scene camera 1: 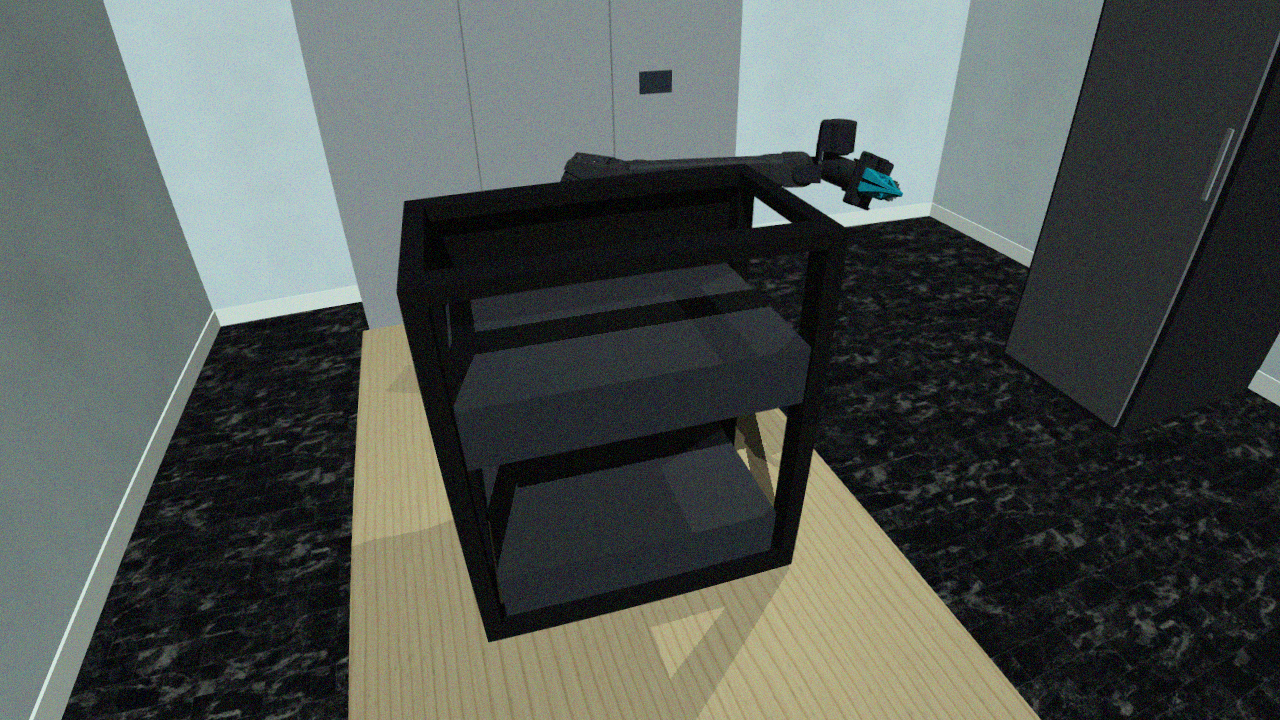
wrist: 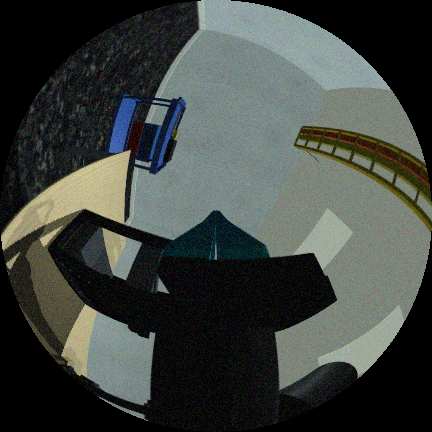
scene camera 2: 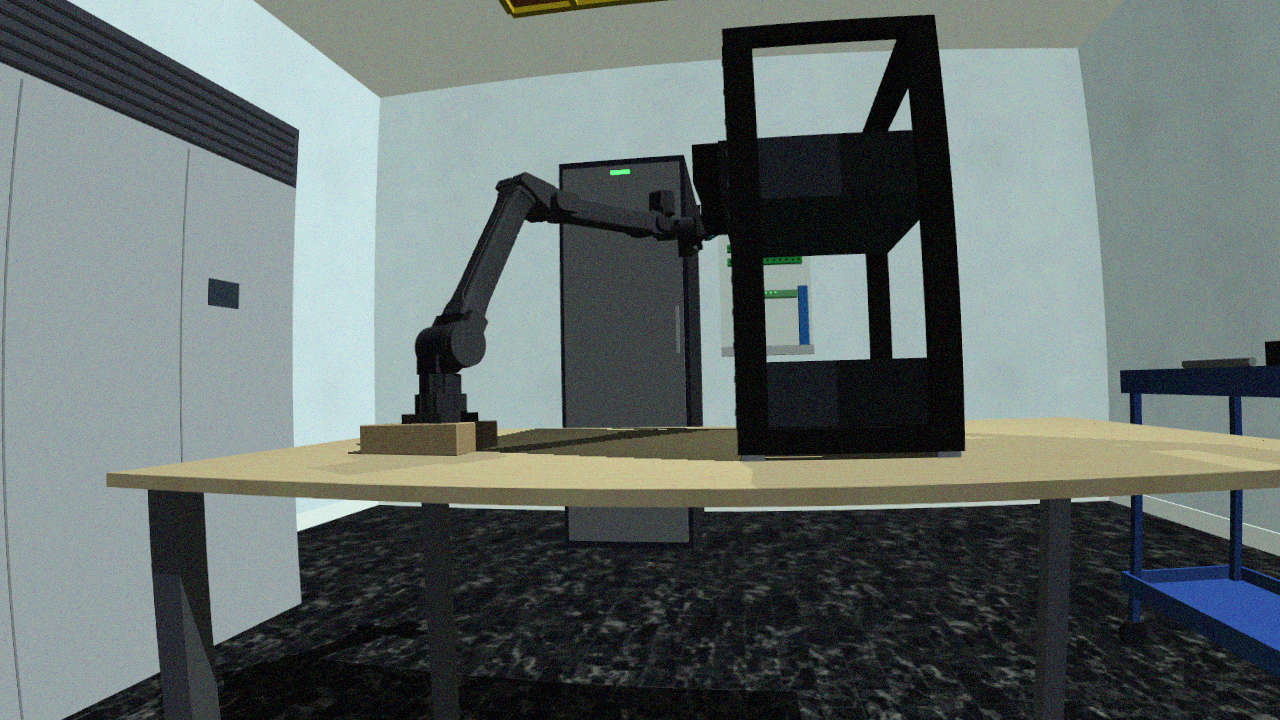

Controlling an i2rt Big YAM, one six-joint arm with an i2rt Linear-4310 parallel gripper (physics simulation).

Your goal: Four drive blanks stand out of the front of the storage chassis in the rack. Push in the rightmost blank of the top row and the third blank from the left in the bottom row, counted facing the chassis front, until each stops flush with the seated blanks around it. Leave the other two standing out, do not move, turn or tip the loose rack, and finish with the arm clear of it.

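Frame: origin at the arm's base, x ahead, y left, z up, level; metres.
Seen in the pictures: gripper, fingertip midpoint: (scene camera 1: 900, 194) (wrist: 215, 215); arm's base, origin of the base link: (scene camera 2: 441, 422).
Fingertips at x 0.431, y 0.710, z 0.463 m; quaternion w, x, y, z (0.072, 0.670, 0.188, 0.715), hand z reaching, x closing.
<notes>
Offsets run from my fingertips to a thing's top centre. "spot": to the spot under its first point. Level surfaces: height alone.
The black rack {dx +0.198, dy -0.569, dz +0.087 m} (scene camera 1: 799, 465) (scene camera 2: 938, 268) (wrist: 115, 290) stands upright on the table. Inside it are a dark upper box (scene camera 1: 626, 394) (scene camera 2: 805, 170) and a dark lower box (scene camera 1: 626, 528) (scene camera 2: 805, 394). A dark block {spot: dx +0.041, dy -0.788, dz -0.125 m} (scene camera 2: 708, 183) juts from the rack's front in scene camera 2. The separate drive blanks cannot be made out in any view. My gripper (scene camera 1: 897, 191) (scene camera 2: 713, 236) (wrist: 215, 215) has teal fingers, shut with nothing between them. It is beside the rack's front, near the height of the upper box's underside in scene camera 2. Whether it touches anything cannot be told.
The wooden table {dz -0.508 m} (scene camera 1: 402, 626) (scene camera 2: 626, 479) (wrist: 107, 172) carries the rack and the arm's wooden base block (scene camera 2: 416, 438). A dark cabinet (scene camera 1: 1136, 223) (scene camera 2: 626, 340) stands on the floor beyond the table. A blue cart (scene camera 2: 1199, 380) (wrist: 122, 125) stands past the table's end. A yellow ladder tray (wrist: 375, 142) hangs overhead.
</notes>
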